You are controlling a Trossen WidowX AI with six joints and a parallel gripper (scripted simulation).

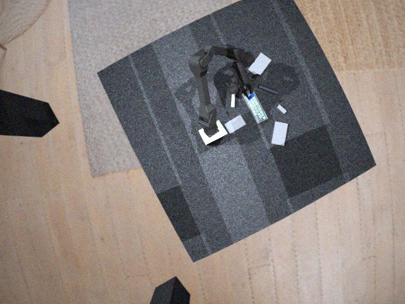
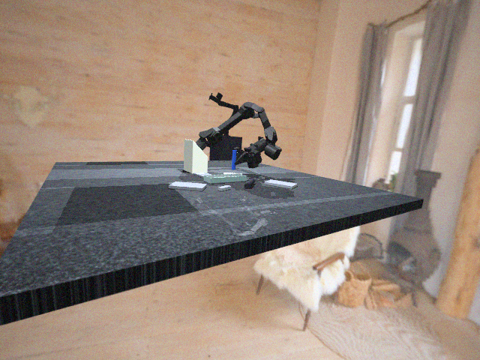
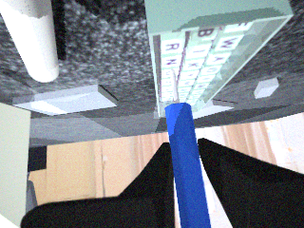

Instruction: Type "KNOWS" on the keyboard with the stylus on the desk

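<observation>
Right now the white stick is 7 cm behind my gripper tip, 5 cm to the left of it and 7 cm below it. Also, from my gripper tip: thin white tip (5 cm below); dark cylinder (14 cm ahead, 1 cm to the right, 7 cm below); blue stylus (1 cm below).
</observation>
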